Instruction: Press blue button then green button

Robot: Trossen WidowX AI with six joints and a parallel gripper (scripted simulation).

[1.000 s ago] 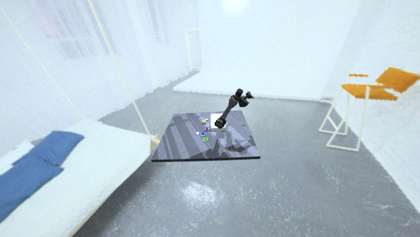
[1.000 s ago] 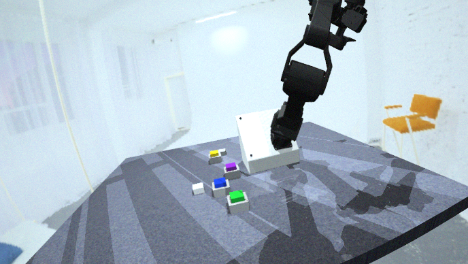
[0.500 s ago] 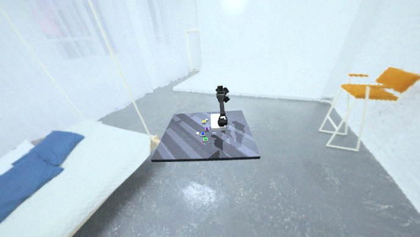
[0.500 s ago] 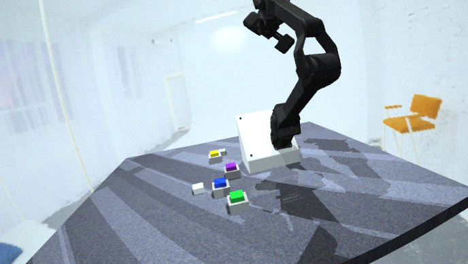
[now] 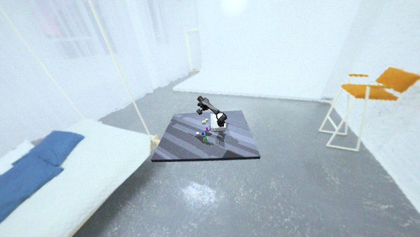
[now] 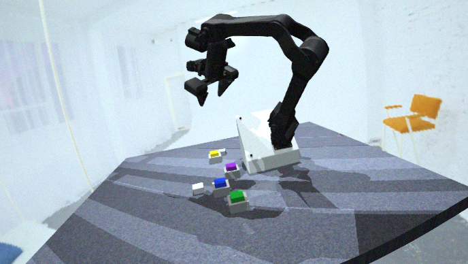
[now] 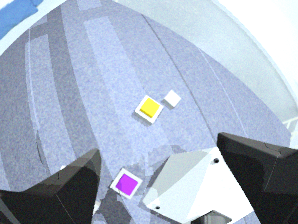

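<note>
Right now the blue button is 220 mm below my gripper tip, 150 mm to the left of it and 20 mm ahead of it. Round my gripper tip: green button (240 mm to the left, 220 mm below, 20 mm behind); then purple button (220 mm below, 50 mm to the left, 30 mm behind); then small white block (240 mm below, 120 mm to the left, 90 mm ahead).
</note>
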